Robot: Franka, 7 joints.
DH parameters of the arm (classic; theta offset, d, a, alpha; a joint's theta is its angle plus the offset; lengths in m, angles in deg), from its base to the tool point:
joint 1: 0 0.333 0 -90
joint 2: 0 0 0 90
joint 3: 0 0.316 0.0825 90
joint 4: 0 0 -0.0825 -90
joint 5: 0 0.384 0 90
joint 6: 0 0 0.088 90
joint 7: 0 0.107 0 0
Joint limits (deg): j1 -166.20..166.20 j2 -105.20..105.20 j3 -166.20..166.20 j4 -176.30..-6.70 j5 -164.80..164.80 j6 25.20..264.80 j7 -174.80..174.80
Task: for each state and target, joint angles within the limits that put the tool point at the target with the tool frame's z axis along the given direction. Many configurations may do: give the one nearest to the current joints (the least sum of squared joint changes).
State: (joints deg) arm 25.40 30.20 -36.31 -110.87 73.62 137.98 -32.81
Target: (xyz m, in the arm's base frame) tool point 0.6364 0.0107 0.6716 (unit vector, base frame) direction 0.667 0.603 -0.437
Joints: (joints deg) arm 31.08 6.14 -33.73 -89.26 62.01 131.97 -32.81
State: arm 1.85 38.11 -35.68 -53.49 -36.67 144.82 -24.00
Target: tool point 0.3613 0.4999 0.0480 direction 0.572 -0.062 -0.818
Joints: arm 57.69 51.01 -6.35 -101.88 -72.21 153.46 -24.00
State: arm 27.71 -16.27 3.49 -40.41 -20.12 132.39 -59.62
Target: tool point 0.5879 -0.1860 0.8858 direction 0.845 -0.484 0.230
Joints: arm -5.62 18.59 -24.17 -55.95 -35.50 175.15 -59.62
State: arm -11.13 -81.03 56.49 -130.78 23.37 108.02 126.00
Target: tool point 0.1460 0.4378 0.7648 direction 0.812 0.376 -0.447
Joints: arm -18.75 -61.13 49.28 -108.42 37.06 129.98 126.00
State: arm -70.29 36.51 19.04 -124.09 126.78 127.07 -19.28
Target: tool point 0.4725 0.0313 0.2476 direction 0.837 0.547 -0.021
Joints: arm -50.00 10.93 48.73 -144.62 140.09 118.46 -19.28
